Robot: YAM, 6 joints.
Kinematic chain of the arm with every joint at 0, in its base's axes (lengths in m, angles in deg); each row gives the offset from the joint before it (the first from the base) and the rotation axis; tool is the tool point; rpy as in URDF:
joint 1: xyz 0 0 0.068 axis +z
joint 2: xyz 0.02 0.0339 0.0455 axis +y
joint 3: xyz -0.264 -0.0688 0 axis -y
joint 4: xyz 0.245 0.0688 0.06 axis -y
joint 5: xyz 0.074 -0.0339 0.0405 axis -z
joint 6: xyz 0.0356 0 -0.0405 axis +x
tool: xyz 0 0 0 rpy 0 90 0
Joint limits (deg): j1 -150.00..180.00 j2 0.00..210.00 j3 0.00..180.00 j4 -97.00..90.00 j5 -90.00..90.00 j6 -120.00..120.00
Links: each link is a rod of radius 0.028 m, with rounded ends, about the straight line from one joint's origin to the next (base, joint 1, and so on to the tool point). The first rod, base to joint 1, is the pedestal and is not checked.
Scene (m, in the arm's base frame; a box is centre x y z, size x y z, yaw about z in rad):
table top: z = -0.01
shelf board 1: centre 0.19 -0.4 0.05 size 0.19 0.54 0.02 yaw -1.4
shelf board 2: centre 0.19 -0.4 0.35 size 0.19 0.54 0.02 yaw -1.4
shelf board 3: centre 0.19 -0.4 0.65 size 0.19 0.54 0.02 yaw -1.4
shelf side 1: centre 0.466 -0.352 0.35 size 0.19 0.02 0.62 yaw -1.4
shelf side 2: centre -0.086 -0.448 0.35 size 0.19 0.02 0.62 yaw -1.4
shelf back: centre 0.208 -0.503 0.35 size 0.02 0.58 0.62 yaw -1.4
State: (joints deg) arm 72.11 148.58 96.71 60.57 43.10 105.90
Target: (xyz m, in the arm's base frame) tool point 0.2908 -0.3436 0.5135
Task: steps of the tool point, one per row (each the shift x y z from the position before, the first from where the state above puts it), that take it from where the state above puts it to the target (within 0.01 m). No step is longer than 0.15 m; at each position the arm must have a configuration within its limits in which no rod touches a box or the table.
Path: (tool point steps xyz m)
1: 0.1125 -0.0635 0.0602
2: 0.0881 -0.0929 0.0590
3: 0.0556 -0.1123 0.0567
4: 0.0191 -0.1201 0.0533
5: -0.0171 -0.1153 0.0493
6: -0.0489 -0.0994 0.0443
7: -0.0110 -0.0899 0.0285
8: -0.0369 -0.0857 0.0270
9: -0.0604 -0.0734 0.0246

